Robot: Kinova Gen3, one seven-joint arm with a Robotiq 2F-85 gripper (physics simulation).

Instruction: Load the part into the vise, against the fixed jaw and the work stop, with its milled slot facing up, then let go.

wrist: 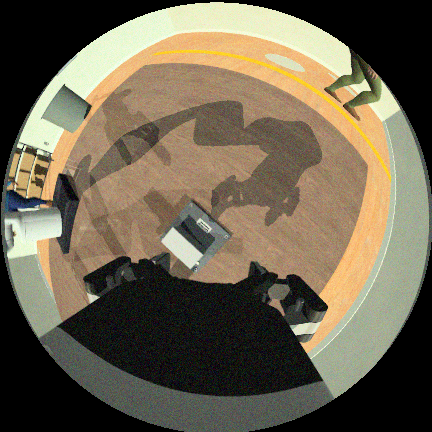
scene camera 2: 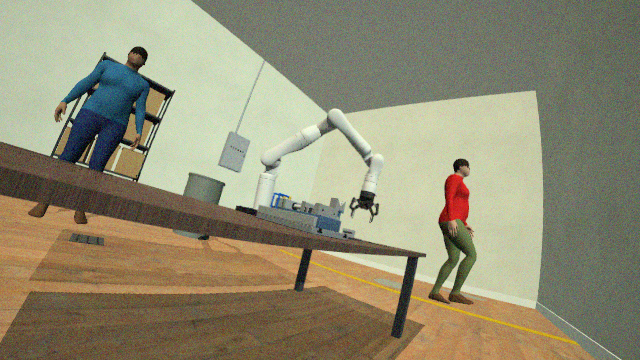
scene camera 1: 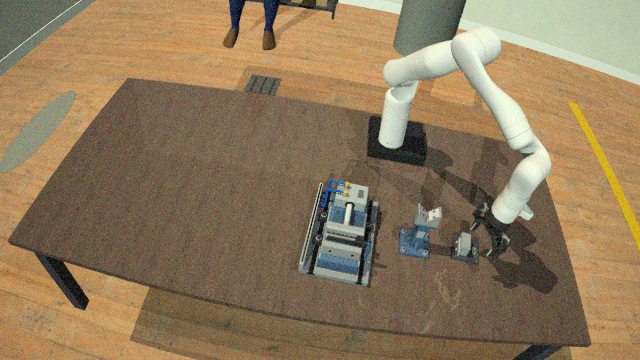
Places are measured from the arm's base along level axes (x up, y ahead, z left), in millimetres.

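Where they show: gripper, fingertip midpoint: (wrist: 208, 266) (scene camera 2: 360, 220) (scene camera 1: 480, 242); arm's base, link origin: (wrist: 57, 222) (scene camera 1: 390, 140).
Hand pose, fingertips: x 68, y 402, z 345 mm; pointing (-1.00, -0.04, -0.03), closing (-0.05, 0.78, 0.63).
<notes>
Things, the pixels of their centre, and the offset from my fingertips.
- light grey block, body centre: (wrist: 184, 245) (scene camera 1: 464, 244) dx -75, dy -39, dz -28 mm
- small dark grey base plate, body centre: (wrist: 192, 237) (scene camera 1: 465, 249) dx -97, dy -40, dz -14 mm
- vise, body centre: (scene camera 1: 343, 227) (scene camera 2: 302, 215) dx -51, dy +58, dz -396 mm
The part, a light grey block (scene camera 1: 465, 243) (wrist: 183, 248), sits on a small dark grey base plate (wrist: 218, 241) at the right of the table; its milled slot cannot be made out. My gripper (scene camera 1: 481, 241) (scene camera 2: 363, 218) (wrist: 208, 266) is wide open and empty, above and slightly right of the part in the first scene view. In the wrist view the part lies ahead of the fingers, turned at an angle to them. The vise (scene camera 1: 345, 230) (scene camera 2: 292, 218) stands left of the part, with a grey jaw (scene camera 1: 341, 250) toward the front. The work stop cannot be told apart.
A blue stand (scene camera 1: 414, 245) with an angled, light grey V-shaped top (scene camera 1: 429, 217) (scene camera 2: 337, 205) stands between vise and part. Blue tubes (scene camera 1: 328, 190) rise at the vise's back left. The arm's black base (scene camera 1: 415, 150) is at the table's back edge. Two people stand beyond the table.
</notes>
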